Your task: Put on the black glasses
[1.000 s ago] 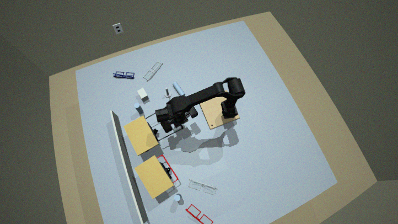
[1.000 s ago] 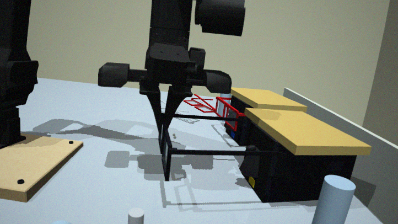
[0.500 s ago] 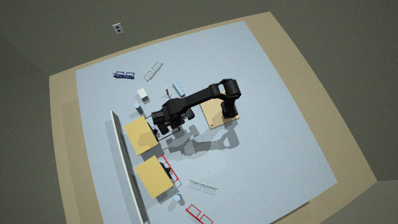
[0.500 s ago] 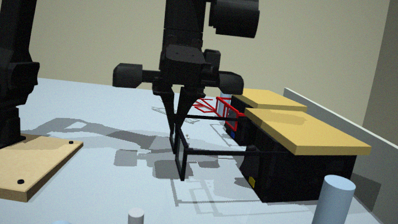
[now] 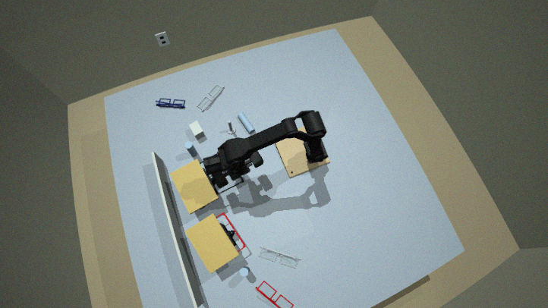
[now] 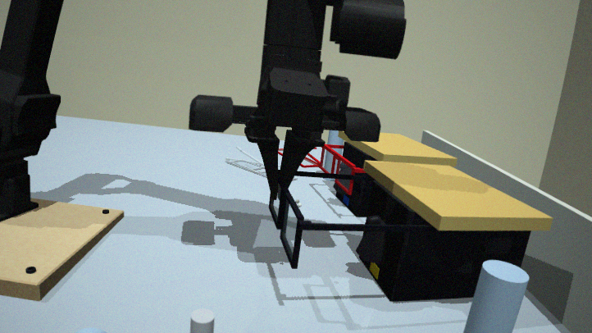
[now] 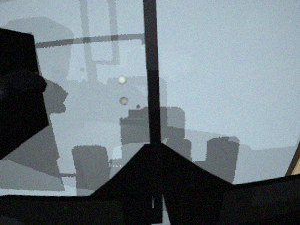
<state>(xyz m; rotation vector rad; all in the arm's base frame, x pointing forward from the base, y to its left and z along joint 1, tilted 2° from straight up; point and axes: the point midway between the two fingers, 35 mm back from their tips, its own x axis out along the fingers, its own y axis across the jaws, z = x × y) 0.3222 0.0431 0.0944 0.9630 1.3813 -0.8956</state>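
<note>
Now: gripper tip 150 mm short of the display head, 20 mm to the right of it and 20 mm above it. From my gripper tip the other things lie so: clear glasses (90 mm ahead, 410 mm to the right, 50 mm below); then white block (160 mm ahead, 240 mm to the right, 50 mm below); then white board (270 mm ahead, 160 mm to the left, 20 mm below).
</note>
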